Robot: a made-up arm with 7 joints. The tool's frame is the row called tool. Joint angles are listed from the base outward. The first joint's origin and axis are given. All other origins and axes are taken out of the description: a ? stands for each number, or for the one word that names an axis. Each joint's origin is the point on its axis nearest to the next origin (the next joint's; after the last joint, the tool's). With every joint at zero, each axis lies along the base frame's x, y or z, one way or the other. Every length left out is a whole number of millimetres.
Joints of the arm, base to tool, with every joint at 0 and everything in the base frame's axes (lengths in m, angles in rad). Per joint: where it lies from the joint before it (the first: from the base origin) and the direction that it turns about. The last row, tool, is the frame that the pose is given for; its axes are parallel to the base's.
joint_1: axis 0 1 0 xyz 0 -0.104 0.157
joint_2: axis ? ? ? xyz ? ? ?
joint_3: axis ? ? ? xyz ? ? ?
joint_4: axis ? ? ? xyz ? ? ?
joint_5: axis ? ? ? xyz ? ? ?
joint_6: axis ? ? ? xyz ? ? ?
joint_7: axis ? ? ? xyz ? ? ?
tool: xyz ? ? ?
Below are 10 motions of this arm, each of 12 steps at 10 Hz.
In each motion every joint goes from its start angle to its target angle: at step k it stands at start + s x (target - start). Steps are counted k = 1, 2, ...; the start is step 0. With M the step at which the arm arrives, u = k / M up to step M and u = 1 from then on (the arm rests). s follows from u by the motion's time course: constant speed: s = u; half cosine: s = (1 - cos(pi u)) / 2; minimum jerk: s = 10 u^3 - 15 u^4 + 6 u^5.
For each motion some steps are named. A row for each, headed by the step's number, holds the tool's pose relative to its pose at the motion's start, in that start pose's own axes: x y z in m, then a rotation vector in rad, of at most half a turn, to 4 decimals.
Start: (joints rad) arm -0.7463 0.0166 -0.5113 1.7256 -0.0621 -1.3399 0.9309
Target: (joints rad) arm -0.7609 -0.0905 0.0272 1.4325 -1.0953 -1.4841 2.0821
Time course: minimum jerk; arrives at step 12
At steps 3, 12:
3: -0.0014 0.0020 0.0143 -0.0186 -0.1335 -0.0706
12: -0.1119 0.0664 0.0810 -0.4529 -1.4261 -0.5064

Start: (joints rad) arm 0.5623 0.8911 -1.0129 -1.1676 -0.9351 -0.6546 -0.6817
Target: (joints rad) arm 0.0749 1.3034 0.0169 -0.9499 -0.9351 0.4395 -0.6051
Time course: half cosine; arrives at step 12
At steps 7, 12:
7: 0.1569 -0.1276 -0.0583 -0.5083 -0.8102 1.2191
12: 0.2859 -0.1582 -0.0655 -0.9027 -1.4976 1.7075

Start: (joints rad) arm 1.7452 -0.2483 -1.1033 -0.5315 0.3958 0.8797 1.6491
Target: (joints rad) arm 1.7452 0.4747 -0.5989 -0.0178 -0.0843 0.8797 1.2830
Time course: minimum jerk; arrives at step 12
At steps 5, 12:
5: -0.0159 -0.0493 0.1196 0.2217 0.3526 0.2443
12: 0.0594 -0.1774 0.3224 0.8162 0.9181 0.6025

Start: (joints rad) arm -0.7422 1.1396 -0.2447 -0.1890 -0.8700 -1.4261 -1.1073
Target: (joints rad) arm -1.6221 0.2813 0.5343 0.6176 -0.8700 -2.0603 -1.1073
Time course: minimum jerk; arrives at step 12
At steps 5, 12:
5: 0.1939 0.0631 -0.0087 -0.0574 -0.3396 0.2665
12: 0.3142 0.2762 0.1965 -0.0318 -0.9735 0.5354

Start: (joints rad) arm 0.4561 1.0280 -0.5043 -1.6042 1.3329 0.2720 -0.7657
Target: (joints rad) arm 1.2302 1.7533 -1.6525 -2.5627 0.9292 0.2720 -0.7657
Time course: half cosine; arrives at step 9
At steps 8, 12:
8: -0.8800 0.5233 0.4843 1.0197 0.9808 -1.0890
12: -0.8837 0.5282 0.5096 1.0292 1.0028 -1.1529

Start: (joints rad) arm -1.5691 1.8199 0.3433 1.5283 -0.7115 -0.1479 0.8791
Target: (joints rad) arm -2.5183 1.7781 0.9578 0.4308 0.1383 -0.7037 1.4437
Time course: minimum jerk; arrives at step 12
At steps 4, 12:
4: -0.0927 -0.0123 -0.0062 -0.3687 0.3507 0.0151
12: -0.3693 0.1232 -0.0530 -1.4207 1.2809 1.3115

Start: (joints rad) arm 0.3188 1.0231 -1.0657 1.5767 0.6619 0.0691 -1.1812
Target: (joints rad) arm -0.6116 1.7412 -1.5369 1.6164 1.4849 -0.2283 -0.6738
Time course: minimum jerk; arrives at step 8
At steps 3, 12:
3: 0.0169 0.0818 -0.0516 -0.1498 0.1872 0.0367
12: 0.0008 0.1936 -0.2092 -0.4571 0.7278 0.1631

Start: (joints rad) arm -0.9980 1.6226 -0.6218 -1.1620 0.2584 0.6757 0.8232
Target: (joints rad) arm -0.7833 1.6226 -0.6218 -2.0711 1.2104 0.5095 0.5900
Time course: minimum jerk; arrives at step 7
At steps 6, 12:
6: 0.3260 0.1546 0.1183 0.3166 0.7478 -1.3833
12: 0.3362 0.1545 0.1202 0.3345 0.7594 -1.4149

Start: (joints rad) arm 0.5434 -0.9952 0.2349 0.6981 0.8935 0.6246 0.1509
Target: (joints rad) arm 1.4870 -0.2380 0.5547 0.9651 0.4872 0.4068 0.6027
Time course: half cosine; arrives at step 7
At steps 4, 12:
4: 0.1047 -0.0701 -0.0958 -0.2952 0.3919 0.3141
12: 0.1340 -0.1004 -0.1330 -0.2449 0.5435 0.6924

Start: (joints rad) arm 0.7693 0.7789 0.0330 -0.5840 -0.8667 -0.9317 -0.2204
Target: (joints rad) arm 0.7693 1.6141 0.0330 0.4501 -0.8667 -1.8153 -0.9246
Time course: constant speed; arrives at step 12
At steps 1, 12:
1: -0.0101 -0.0099 -0.0016 0.0606 0.1560 0.0427
12: -0.2398 -0.2668 0.1919 -0.0118 1.9878 0.6120

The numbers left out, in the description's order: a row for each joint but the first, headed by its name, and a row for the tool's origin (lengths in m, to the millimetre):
joint_2: axis 0 0 1, xyz 0.091 0 0.362
joint_3: axis -1 0 0, xyz 0.012 0.389 0
joint_4: axis 0 0 1, xyz 0 0.237 0.08
joint_5: axis 0 1 0, xyz -0.089 -0.121 0
joint_6: axis 0 0 1, xyz -0.108 0 -0.27
joint_7: axis 0 -1 0, xyz -0.081 0.082 0
tool: xyz 0.19 0 -0.038

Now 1 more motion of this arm.
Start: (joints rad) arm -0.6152 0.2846 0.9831 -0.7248 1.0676 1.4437 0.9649
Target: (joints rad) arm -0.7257 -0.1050 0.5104 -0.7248 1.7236 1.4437 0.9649
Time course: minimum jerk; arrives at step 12
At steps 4, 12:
4: 0.0940 0.0390 0.0275 0.1436 -0.0447 -0.2003
12: 0.4237 0.0210 0.2144 0.7741 -0.2728 -0.8384

